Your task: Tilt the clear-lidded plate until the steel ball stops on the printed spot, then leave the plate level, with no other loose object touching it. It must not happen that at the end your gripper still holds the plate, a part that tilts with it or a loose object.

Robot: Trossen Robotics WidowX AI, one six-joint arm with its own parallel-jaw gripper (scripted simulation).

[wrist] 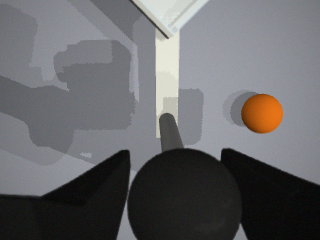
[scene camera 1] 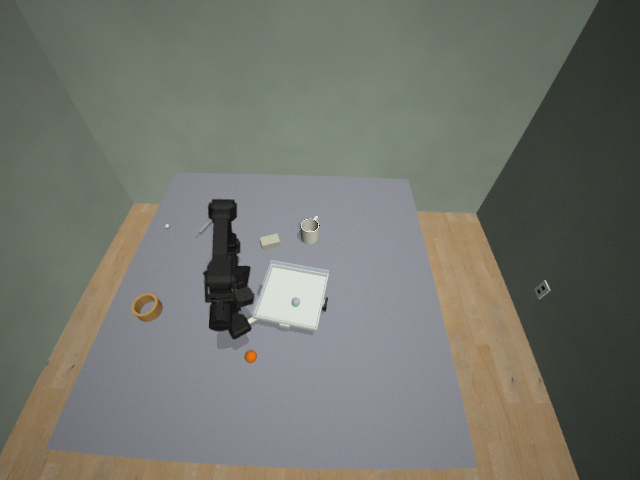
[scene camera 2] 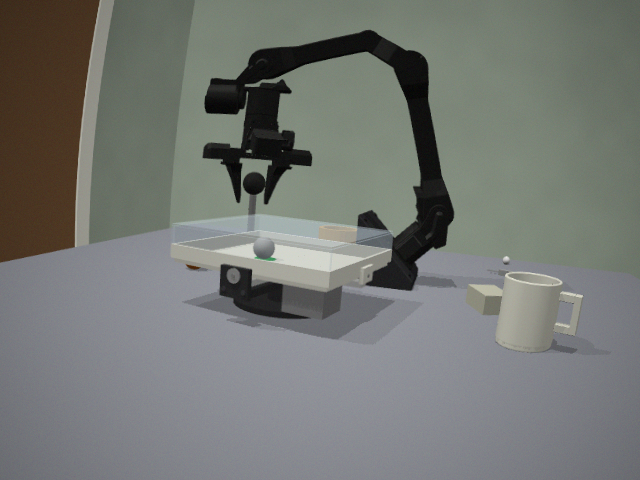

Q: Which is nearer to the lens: the cream mug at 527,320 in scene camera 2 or the beige block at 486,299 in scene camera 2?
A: The cream mug.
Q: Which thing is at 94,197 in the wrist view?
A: My gripper.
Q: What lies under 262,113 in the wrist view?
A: An orange ball.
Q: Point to a dark stand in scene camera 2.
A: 265,299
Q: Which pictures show my gripper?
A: The wrist view, scene camera 1 and scene camera 2: all of them.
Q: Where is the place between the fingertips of my gripper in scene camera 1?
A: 235,320
